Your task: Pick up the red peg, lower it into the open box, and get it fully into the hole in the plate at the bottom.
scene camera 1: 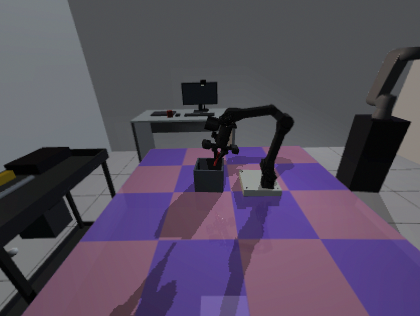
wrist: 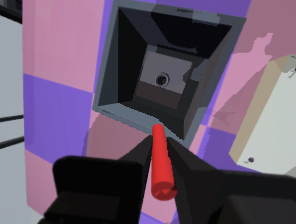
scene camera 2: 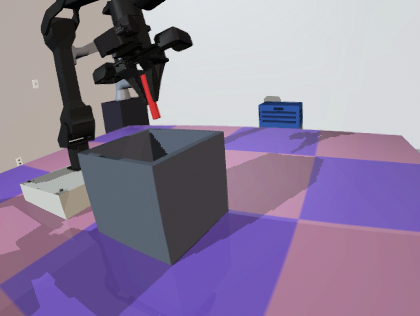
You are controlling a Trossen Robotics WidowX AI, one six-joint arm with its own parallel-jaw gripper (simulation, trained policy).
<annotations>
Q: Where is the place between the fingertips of my gripper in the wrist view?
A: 159,140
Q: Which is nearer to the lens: the red peg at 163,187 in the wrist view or the grey box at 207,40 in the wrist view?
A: The red peg.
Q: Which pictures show the grey box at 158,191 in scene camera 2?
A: Scene camera 1, the wrist view and scene camera 2: all of them.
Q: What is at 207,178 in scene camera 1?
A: A grey box.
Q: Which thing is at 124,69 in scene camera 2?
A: My gripper.
</annotations>
